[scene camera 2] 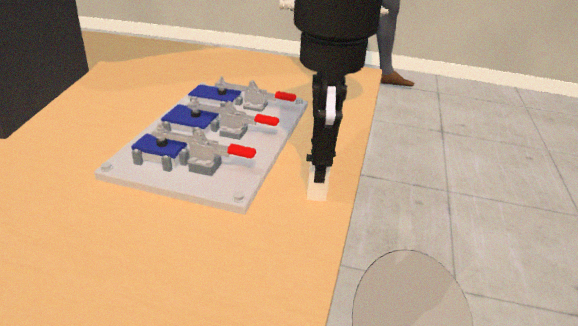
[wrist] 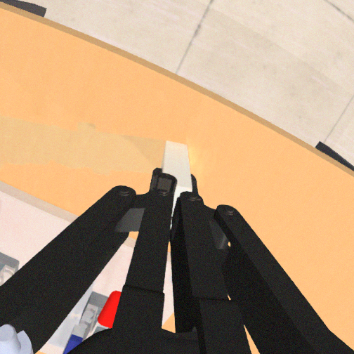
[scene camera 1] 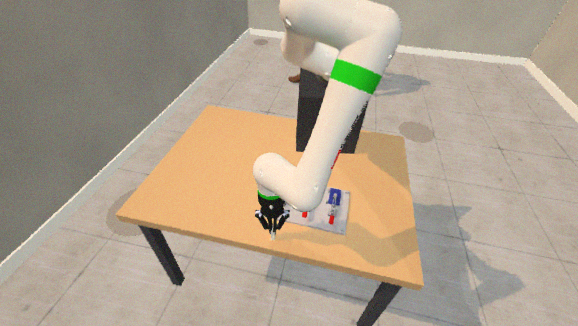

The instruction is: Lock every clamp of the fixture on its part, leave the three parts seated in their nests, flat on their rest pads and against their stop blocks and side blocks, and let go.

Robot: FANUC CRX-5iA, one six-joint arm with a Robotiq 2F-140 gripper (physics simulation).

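Frame: origin at the arm's base, x back, y right, z up, level; centimetres.
Seen in the pictures: gripper, between the fingertips: [scene camera 2: 316, 197] [scene camera 1: 273, 237].
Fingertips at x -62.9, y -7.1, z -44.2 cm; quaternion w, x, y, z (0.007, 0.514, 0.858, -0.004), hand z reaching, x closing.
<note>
A point is followed by its place in that frame.
The fixture plate [scene camera 1: 340, 228] {x -46.5, y -29.3, z -42.8 cm} [scene camera 2: 210, 190] {x -50.9, y 1.6, z -42.7 cm} holds a near blue part [scene camera 2: 145, 145] {x -38.5, y 1.1, z -40.1 cm}, a middle blue part [scene camera 2: 179, 118] {x -35.9, y -8.8, z -40.7 cm} and a far blue part [scene camera 2: 204, 93] {x -31.9, y -19.9, z -41.1 cm} in scene camera 2. Each has a clamp arm lowered over it, its black tip at the part's top. The near red handle [scene camera 2: 242, 151] {x -52.9, y -3.2, z -38.2 cm}, middle red handle [scene camera 2: 267, 120] {x -50.2, y -13.8, z -38.8 cm} and far red handle [scene camera 2: 285, 96] {x -47.2, y -24.4, z -39.3 cm} stick out about level towards the table's front edge. The parts look flat between grey blocks; exact contact is too small to tell. My gripper [scene camera 1: 273, 234] {x -62.9, y -7.1, z -44.2 cm} [scene camera 2: 318, 186] {x -62.9, y -7.1, z -44.2 cm} [wrist: 172, 159] is shut and empty, low beside the plate, apart from the handles.
The wooden table's [scene camera 1: 200, 165] {x -45.9, y 45.2, z -44.2 cm} [scene camera 2: 75, 240] {x -42.5, y 17.3, z -44.2 cm} front edge is close to the gripper. The dark pedestal [scene camera 1: 311, 125] {x -8.8, y 2.9, z -26.7 cm} [scene camera 2: 40, 60] {x -5.0, y -4.3, z -35.6 cm} stands behind the fixture. In scene camera 1 my arm [scene camera 1: 330, 125] {x -59.9, y -21.6, z 14.0 cm} hides part of the plate. A person's foot [scene camera 2: 398, 79] shows beyond the table.
</note>
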